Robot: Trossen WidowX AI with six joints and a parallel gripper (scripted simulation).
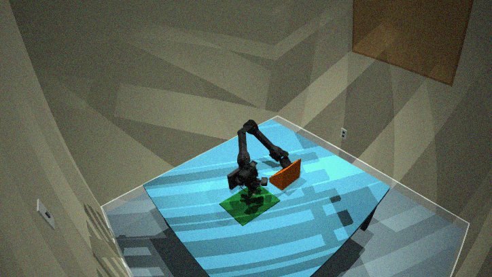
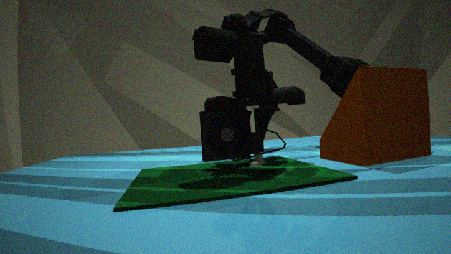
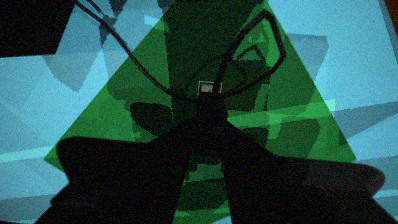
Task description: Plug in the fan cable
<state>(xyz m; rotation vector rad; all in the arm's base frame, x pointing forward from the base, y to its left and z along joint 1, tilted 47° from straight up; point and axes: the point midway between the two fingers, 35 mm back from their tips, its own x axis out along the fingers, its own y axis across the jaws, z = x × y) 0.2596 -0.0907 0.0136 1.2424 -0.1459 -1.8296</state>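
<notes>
My gripper tip is now 40 mm above the fan header. From my gripper tip the other things lie so: black fan (140 mm to the right, 20 mm above); then black plug (10 mm above); then green board (70 mm ahead, 30 mm to the left, 50 mm below).
</notes>
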